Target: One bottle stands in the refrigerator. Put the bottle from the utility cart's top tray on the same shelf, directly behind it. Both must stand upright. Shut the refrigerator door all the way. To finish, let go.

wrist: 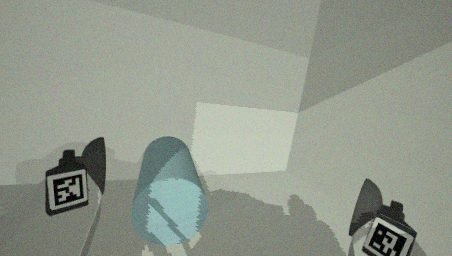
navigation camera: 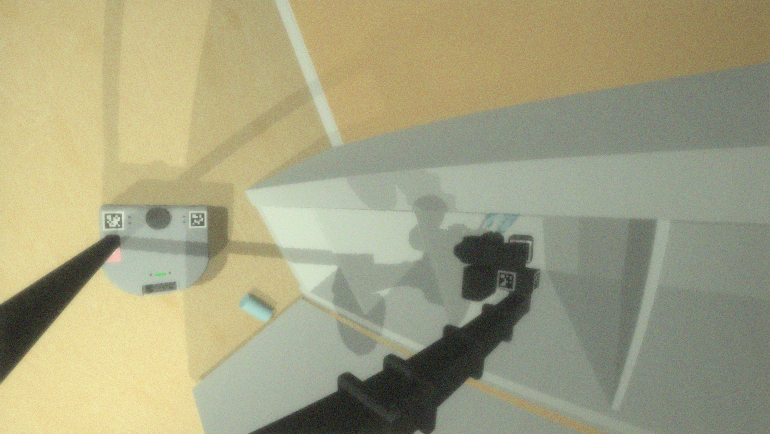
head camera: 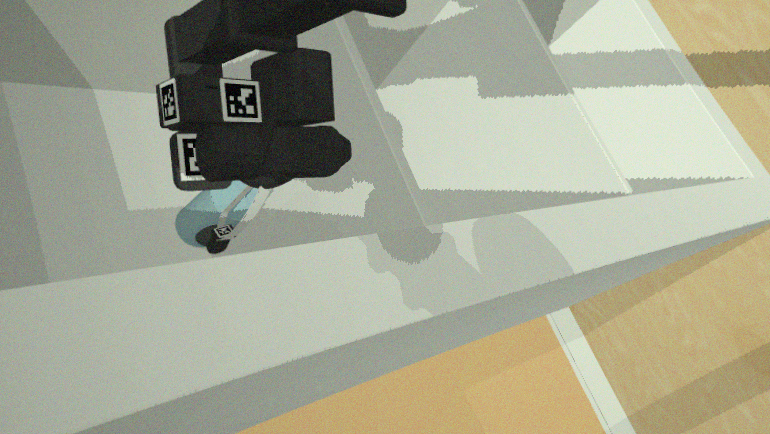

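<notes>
A light-blue bottle stands upright on a shelf inside the refrigerator, near its side wall. My gripper is open. In the wrist view the bottle shows between the spread fingers, closer to the left one, with a gap on each side. In the head view one fingertip overlaps the bottle and the gripper body hides the other finger. A second light-blue bottle is low down beside my base; I cannot tell whether it stands or lies. The utility cart does not show.
My base is left of the refrigerator in the navigation view. My arm reaches into the refrigerator, crossing its front edge. A large grey panel is at the lower left of the refrigerator. Shelf edges run beside the gripper.
</notes>
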